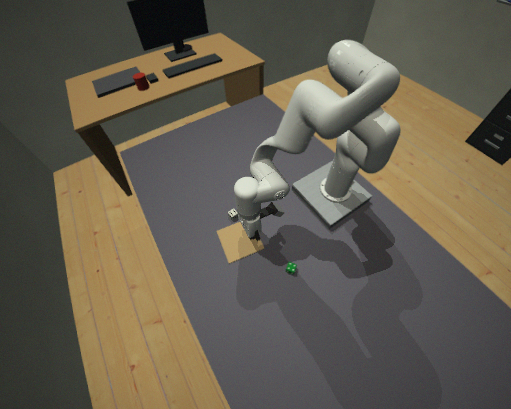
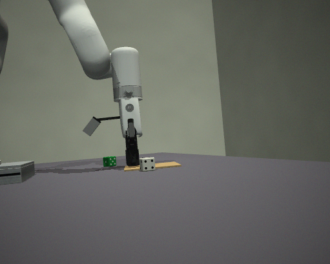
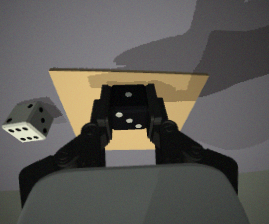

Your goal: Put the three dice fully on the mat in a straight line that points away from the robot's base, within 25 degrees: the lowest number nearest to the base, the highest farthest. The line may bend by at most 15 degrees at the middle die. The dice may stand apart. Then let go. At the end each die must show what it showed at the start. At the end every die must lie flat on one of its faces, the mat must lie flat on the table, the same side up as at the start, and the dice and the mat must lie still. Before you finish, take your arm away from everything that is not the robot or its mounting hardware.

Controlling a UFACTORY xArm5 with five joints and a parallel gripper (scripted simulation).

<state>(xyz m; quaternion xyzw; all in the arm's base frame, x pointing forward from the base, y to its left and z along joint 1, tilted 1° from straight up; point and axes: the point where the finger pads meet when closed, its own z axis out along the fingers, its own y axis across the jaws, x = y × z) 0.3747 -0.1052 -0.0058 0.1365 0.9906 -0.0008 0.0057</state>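
My gripper is now 1 cm above the black die. Round my hand: tan mat 5 cm ahead, 3 cm below, 1 cm to the right; green die 19 cm to the left, 1 cm below, 1 cm behind; white die 11 cm to the right, 1 cm below.
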